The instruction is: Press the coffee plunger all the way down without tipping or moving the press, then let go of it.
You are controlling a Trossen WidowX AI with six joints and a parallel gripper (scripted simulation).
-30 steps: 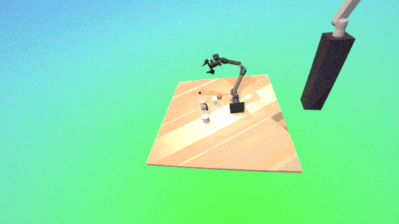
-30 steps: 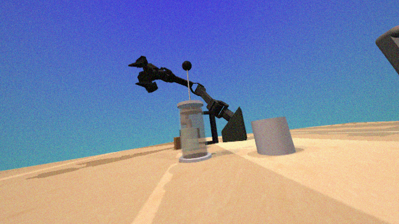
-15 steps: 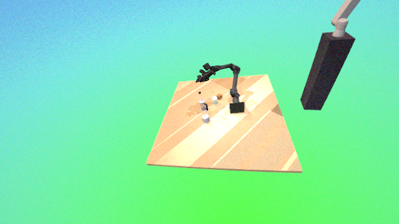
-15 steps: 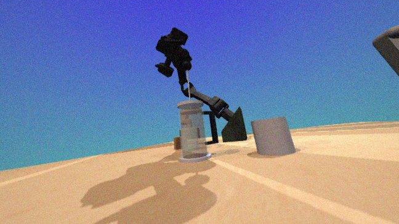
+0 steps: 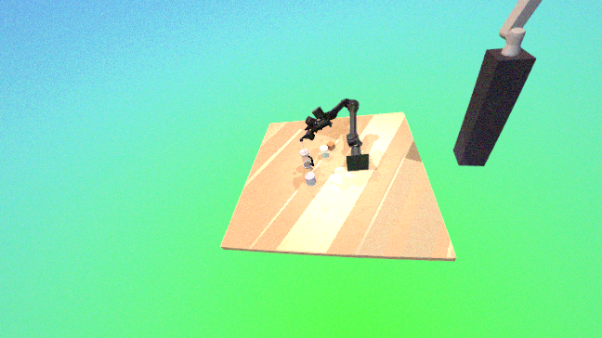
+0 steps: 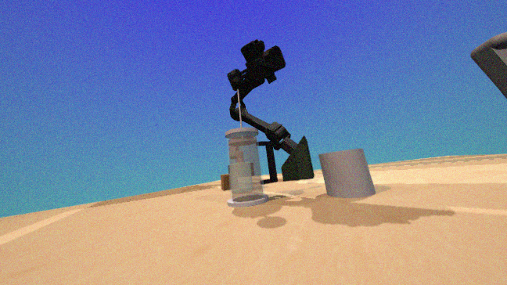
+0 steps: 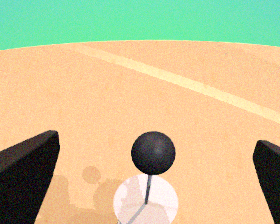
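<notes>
The coffee press lies 10 mm ahead of my gripper tip, 10 mm to the left of it and 180 mm below it. From my gripper tip the other things lie so: small brown block: 140 mm behind, 200 mm to the right, 280 mm below.
</notes>
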